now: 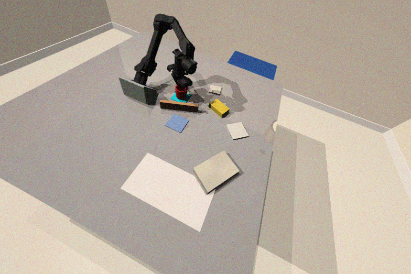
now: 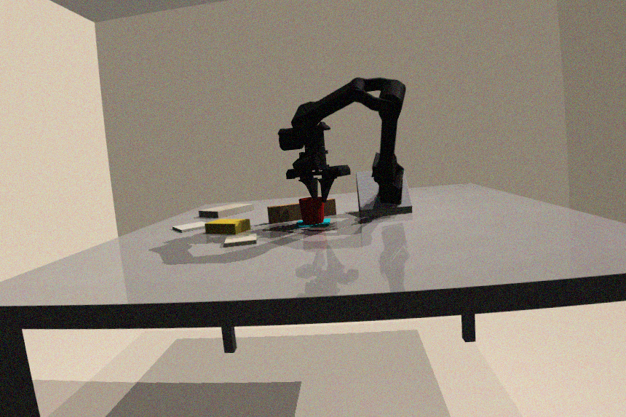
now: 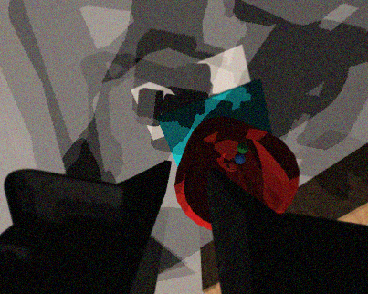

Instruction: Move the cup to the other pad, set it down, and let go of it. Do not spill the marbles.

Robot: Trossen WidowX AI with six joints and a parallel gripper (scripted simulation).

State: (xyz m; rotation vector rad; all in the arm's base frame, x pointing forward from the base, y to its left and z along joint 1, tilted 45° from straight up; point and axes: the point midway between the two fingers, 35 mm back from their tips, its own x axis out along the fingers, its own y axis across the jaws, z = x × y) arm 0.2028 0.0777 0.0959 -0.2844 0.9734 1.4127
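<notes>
Right now the red cup is 30 mm ahead of my gripper tip, 20 mm below it and 10 mm to the right of it. From my gripper tip the other things lie so: wooden bar: 100 mm to the right, 80 mm ahead, 50 mm below; then cyan pad: 70 mm below, 30 mm ahead, 10 mm to the right; then blue marble: 50 mm below, 40 mm ahead, 20 mm to the right.
</notes>
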